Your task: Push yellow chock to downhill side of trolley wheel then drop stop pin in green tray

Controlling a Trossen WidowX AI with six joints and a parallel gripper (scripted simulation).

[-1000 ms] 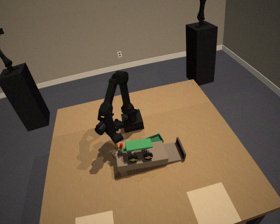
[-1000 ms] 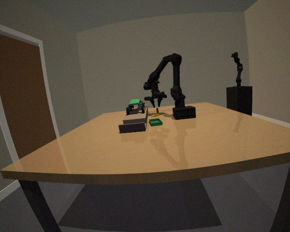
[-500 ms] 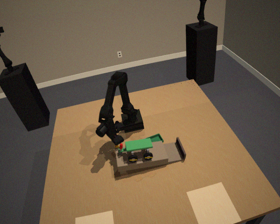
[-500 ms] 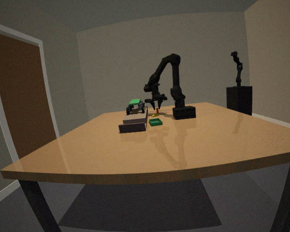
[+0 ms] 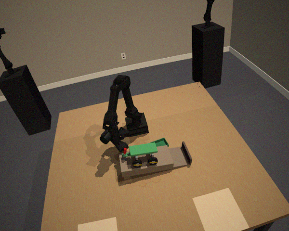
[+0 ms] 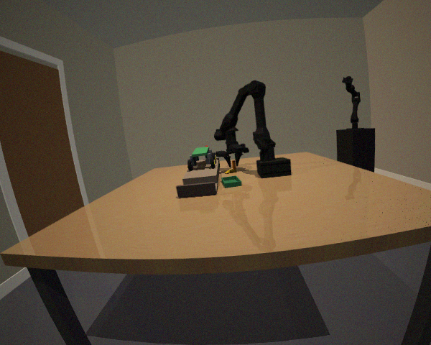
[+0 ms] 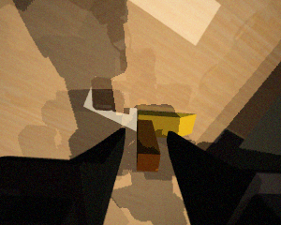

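Now: gripper tip 14 cm short of the red-headed stop pin, 10 cm below it and 2 cm to the right of it. From my gripper tip the other things lie so: yellow chock: 2 cm ahead, 1 cm to the left, 1 cm below; ramp: 17 cm ahead, 13 cm to the left, 2 cm above; trolley: 17 cm ahead, 12 cm to the left, 8 cm above.
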